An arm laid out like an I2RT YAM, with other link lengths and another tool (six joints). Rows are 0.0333 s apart.
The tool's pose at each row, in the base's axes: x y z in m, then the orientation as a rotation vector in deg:
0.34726, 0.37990, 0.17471, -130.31, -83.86, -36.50
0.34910, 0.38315, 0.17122, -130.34, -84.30, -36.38
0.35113, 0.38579, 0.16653, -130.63, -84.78, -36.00
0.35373, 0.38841, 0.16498, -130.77, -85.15, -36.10
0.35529, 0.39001, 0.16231, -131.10, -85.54, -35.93
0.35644, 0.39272, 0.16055, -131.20, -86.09, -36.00
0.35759, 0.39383, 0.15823, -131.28, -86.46, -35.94
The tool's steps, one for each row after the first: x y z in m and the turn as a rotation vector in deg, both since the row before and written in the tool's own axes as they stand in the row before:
0.00119, 0.00059, 0.00494, -0.05, -0.23, -0.27
0.00016, 0.00107, 0.00565, -0.11, -0.51, -0.20
0.00209, 0.00143, 0.00310, -0.24, -0.17, -0.24
0.00034, 0.00092, 0.00334, -0.23, -0.40, -0.17
0.00156, 0.00006, 0.00306, -0.23, -0.22, -0.36
0.00003, 0.00070, 0.00273, -0.11, -0.21, -0.22

